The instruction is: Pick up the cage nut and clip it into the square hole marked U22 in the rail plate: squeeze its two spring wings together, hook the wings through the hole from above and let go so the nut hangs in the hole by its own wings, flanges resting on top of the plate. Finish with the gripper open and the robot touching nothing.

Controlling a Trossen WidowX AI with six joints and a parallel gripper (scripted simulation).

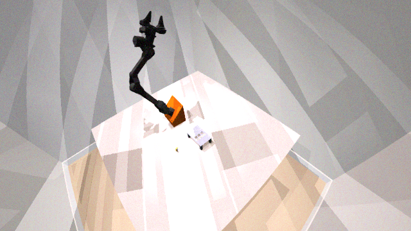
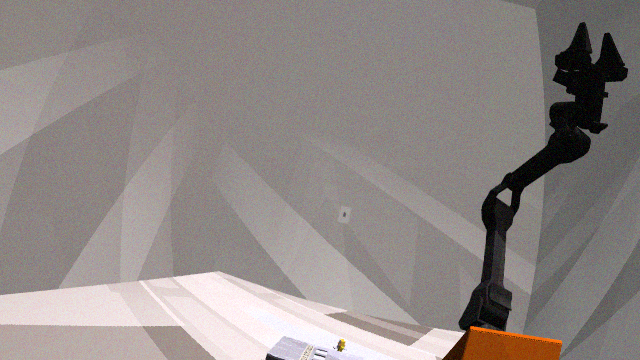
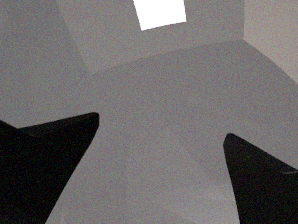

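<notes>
My gripper tip is 38 cm short of the brass cage nut, 29 cm to the left of it and 77 cm above it.
</notes>
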